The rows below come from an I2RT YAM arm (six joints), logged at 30 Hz.
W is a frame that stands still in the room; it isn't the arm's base.
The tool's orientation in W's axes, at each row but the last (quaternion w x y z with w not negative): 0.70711, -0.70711, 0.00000, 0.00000; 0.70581, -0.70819, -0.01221, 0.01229; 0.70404, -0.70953, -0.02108, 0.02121; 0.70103, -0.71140, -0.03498, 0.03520; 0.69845, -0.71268, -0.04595, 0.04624; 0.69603, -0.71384, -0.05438, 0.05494; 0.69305, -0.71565, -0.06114, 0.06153; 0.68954, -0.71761, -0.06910, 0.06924; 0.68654, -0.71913, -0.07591, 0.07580; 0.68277, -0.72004, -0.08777, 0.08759; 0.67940, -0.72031, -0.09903, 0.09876; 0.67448, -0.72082, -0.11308, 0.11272; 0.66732, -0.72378, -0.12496, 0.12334
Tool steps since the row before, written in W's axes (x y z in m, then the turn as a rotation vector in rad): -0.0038, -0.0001, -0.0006, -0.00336, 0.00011, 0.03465; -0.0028, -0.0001, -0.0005, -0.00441, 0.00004, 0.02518; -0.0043, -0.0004, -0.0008, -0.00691, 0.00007, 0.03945; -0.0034, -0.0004, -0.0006, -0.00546, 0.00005, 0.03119; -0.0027, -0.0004, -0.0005, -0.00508, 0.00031, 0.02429; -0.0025, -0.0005, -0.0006, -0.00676, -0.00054, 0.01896; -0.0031, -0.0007, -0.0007, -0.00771, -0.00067, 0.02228; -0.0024, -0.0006, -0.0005, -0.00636, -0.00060, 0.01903; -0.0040, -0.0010, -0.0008, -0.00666, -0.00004, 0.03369; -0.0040, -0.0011, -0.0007, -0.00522, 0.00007, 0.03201; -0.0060, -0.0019, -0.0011, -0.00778, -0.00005, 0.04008; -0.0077, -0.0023, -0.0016, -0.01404, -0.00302, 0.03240; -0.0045, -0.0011, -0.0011, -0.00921, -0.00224, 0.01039
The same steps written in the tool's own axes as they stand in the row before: -0.0038, 0.0006, -0.0001, -0.00336, -0.03465, 0.00011; -0.0028, 0.0005, 0.0000, -0.00441, -0.02518, 0.00011; -0.0043, 0.0008, -0.0001, -0.00691, -0.03945, 0.00018; -0.0034, 0.0006, -0.0001, -0.00546, -0.03119, 0.00013; -0.0027, 0.0005, 0.0000, -0.00504, -0.02430, 0.00048; -0.0025, 0.0006, -0.0001, -0.00681, -0.01895, 0.00003; -0.0032, 0.0007, -0.0001, -0.00778, -0.02226, -0.00004; -0.0025, 0.0005, -0.0001, -0.00643, -0.01901, -0.00010; -0.0041, 0.0008, -0.0001, -0.00668, -0.03369, -0.00016; -0.0041, 0.0007, 0.0000, -0.00524, -0.03200, -0.00032; -0.0063, 0.0012, -0.0001, -0.00780, -0.04008, -0.00019; -0.0080, 0.0017, 0.0004, -0.01460, -0.03229, -0.00053; -0.0046, 0.0011, 0.0006, -0.00954, -0.01033, 0.00027
